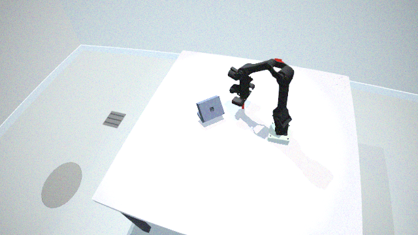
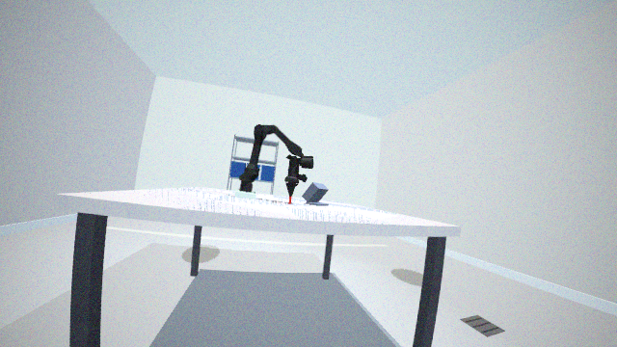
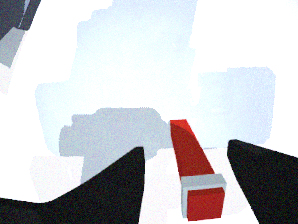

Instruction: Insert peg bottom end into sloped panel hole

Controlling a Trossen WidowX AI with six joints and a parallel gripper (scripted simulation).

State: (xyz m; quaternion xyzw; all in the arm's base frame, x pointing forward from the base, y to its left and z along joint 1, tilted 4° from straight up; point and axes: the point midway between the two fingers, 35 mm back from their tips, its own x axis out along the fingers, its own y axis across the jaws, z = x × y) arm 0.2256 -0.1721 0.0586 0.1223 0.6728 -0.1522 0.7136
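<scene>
Now: the sloped grey-blue panel 18 cm ahead of my gripper tip, 9 cm to the left of it and 3 cm above it. Round my gripper tip: red peg (2 cm above).
</scene>
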